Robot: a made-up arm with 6 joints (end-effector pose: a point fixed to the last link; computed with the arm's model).
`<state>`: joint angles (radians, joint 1 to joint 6).
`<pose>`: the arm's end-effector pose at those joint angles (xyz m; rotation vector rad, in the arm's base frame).
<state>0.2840 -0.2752 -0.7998 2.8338 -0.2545 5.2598</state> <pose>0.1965 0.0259 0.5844 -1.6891 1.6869 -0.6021</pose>
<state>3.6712 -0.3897 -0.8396 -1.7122 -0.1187 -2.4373</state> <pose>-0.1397 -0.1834 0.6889 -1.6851 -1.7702 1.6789</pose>
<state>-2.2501 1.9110 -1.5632 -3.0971 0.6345 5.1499</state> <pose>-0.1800 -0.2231 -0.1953 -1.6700 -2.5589 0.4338</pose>
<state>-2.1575 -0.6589 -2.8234 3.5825 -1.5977 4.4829</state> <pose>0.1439 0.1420 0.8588 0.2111 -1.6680 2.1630</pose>
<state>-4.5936 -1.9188 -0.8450 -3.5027 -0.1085 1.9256</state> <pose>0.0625 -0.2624 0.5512 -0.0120 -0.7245 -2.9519</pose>
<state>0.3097 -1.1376 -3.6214 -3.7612 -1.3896 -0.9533</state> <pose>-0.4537 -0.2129 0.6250 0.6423 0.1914 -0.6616</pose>
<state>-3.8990 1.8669 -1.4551 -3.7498 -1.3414 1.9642</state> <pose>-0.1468 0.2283 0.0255 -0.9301 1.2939 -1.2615</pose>
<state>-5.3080 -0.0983 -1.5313 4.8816 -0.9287 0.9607</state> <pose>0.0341 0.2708 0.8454 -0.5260 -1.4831 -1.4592</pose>
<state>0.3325 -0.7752 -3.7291 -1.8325 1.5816 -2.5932</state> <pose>-0.4706 -0.2643 0.6823 1.8508 -0.0443 0.4378</pose>
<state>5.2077 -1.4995 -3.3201 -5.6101 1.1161 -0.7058</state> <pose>-0.3158 0.6564 0.4138 -0.4452 0.8293 1.3860</pose>
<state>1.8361 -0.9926 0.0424 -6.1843 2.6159 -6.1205</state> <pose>0.0424 -0.1999 0.4844 1.0276 1.1749 -1.0226</pose>
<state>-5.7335 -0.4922 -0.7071 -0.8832 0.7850 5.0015</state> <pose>0.1800 0.0966 0.6590 0.8944 2.1344 0.1152</pose>
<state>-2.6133 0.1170 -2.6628 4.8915 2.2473 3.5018</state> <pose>-0.2540 -0.0053 0.9368 -2.0681 1.0546 0.7532</pose>
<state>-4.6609 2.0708 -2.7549 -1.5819 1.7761 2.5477</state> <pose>0.0850 0.5366 -0.0932 -2.0076 0.1735 -2.3796</pose>
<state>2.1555 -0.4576 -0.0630 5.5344 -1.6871 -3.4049</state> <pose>-0.0778 0.0076 0.6973 -1.3120 -0.3606 2.0787</pose>
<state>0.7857 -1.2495 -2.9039 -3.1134 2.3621 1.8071</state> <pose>-0.4387 -0.4439 0.5094 1.4621 2.6647 0.3323</pose>
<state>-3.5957 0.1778 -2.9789 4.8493 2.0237 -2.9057</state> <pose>-0.1252 0.1964 0.9752 -1.2046 1.7109 0.5800</pose>
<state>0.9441 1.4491 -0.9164 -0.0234 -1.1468 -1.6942</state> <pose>0.2728 0.3816 0.0765 0.6782 2.7305 0.8395</pose>
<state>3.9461 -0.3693 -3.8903 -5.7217 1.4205 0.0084</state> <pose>0.2688 0.2132 0.9138 0.6342 -0.0653 0.9537</pose>
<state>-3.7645 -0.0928 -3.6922 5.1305 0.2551 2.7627</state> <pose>0.1470 -0.1618 0.9856 0.4024 0.4574 1.0326</pose>
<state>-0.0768 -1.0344 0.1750 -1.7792 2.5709 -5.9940</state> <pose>-0.1428 -0.1053 0.5663 0.8227 -0.3947 -0.8348</pose>
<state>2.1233 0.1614 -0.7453 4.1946 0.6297 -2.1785</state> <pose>-0.1961 0.3109 0.4825 -2.1094 0.0750 -0.0609</pose>
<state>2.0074 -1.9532 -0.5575 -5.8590 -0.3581 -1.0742</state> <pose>0.1929 -0.3092 0.5788 -0.2406 -0.3009 -1.8111</pose>
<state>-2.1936 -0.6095 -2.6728 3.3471 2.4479 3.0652</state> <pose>0.1923 0.3107 0.8905 -1.5163 2.1700 0.4193</pose>
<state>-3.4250 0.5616 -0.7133 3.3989 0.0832 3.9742</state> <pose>-0.3059 0.0708 0.3360 -1.8517 -2.2551 0.1050</pose>
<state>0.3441 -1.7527 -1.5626 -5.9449 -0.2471 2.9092</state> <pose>-0.5602 -0.2357 0.6121 0.1309 -0.3975 0.4506</pose>
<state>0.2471 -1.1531 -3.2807 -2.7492 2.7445 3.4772</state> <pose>-0.5049 -0.1706 0.4831 2.7621 0.2802 1.3932</pose>
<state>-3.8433 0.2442 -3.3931 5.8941 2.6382 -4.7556</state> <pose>-0.1481 0.1825 0.8925 -2.5504 -0.6819 0.1527</pose>
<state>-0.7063 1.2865 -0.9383 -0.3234 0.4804 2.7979</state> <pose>0.2829 -0.2317 0.0482 -0.0127 -2.3779 -0.4922</pose>
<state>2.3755 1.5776 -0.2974 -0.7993 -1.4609 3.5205</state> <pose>-0.2710 0.1546 0.1086 2.0978 -1.1145 -0.3997</pose>
